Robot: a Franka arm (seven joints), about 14 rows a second.
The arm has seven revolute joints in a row. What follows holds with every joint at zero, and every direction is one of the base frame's.
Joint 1 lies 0.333 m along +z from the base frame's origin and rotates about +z.
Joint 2 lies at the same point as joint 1 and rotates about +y.
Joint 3 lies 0.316 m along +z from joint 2 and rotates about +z.
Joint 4 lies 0.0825 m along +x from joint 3 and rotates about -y.
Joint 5 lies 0.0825 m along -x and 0.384 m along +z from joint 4 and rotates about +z.
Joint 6 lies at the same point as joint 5 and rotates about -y.
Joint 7 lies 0.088 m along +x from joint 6 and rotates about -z.
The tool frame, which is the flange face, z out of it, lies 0.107 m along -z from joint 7; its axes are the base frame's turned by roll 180, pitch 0 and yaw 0 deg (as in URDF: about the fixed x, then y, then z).
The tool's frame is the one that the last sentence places.
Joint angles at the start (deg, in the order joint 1, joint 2, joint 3, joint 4, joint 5, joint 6, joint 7):
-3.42, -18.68, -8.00, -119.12, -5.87, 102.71, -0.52
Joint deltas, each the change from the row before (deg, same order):
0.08, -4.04, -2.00, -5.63, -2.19, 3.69, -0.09
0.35, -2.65, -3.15, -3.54, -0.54, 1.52, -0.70
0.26, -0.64, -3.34, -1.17, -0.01, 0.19, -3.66
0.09, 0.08, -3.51, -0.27, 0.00, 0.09, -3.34
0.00, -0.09, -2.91, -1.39, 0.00, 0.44, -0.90
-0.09, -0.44, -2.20, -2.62, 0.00, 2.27, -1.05
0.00, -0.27, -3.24, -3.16, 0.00, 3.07, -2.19
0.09, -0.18, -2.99, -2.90, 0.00, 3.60, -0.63
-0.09, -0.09, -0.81, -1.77, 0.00, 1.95, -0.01
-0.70, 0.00, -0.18, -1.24, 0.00, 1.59, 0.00
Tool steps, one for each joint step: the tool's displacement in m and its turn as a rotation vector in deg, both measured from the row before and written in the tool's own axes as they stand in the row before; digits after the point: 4 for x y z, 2 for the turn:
-0.0202, 0.0177, 0.0115, -0.88, 1.89, 0.80
-0.0162, 0.0222, 0.0108, 1.10, 0.31, 1.43
-0.0074, 0.0242, 0.0091, 1.42, -0.64, -0.96
-0.0053, 0.0271, 0.0073, 1.36, -0.50, -0.23
-0.0083, 0.0206, 0.0139, 1.36, -0.98, 1.58
-0.0080, 0.0137, 0.0179, 1.14, 0.05, 0.67
-0.0105, 0.0191, 0.0234, 1.55, 0.16, 0.32
-0.0093, 0.0162, 0.0204, 1.26, 0.89, 1.62
-0.0046, 0.0033, 0.0114, 0.41, 0.31, 0.58
-0.0038, 0.0039, 0.0070, 0.03, 0.45, 0.70

